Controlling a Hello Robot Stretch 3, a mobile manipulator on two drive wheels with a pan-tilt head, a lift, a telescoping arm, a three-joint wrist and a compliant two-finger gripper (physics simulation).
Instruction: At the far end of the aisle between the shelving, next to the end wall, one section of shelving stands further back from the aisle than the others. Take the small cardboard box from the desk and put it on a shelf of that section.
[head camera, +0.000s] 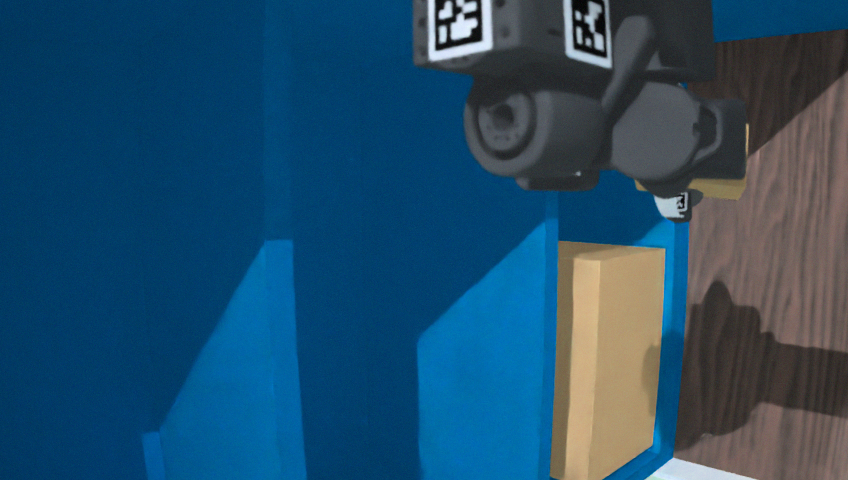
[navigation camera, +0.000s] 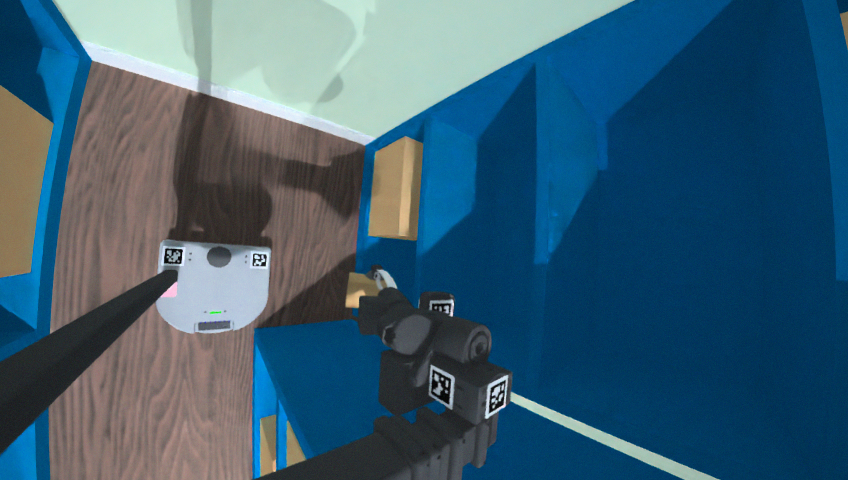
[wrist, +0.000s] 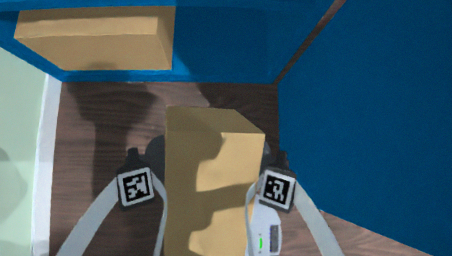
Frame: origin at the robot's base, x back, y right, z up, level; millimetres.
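Seen in the pictures: robot's base, link origin: (navigation camera: 219, 255).
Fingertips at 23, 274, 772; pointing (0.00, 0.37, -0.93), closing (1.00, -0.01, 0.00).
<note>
Offsets run from my fingertips to a thing's top centre, as dx, dy, dz. "spot": to the spot under its first point.
My gripper (wrist: 209, 154) points downward and is shut on the small cardboard box {-4, -20, +75} (head camera: 723, 189) (navigation camera: 358, 290) (wrist: 216, 172), one finger on either side. In the head view the wrist hides most of the fingers and box. The set-back shelving section (head camera: 551, 356) (navigation camera: 449, 172) (wrist: 235, 78) stands next to the end wall (navigation camera: 416, 65) (wrist: 17, 150). In the navigation view the held box is by the low front edge of this section, above the floor. I cannot tell its distance from the shelves. The desk does not show in these views.
A larger cardboard box {-385, +493, -426} (head camera: 627, 356) (navigation camera: 389, 190) (wrist: 95, 52) stands on the section's lowest shelf, near the wall. The neighbouring section (navigation camera: 309, 374) (wrist: 365, 100) juts further into the aisle beside the arm. My base (navigation camera: 214, 291) stands in the aisle; shelving with a box {spot: -188, -758, -597} (navigation camera: 20, 184) lines its other side.
</note>
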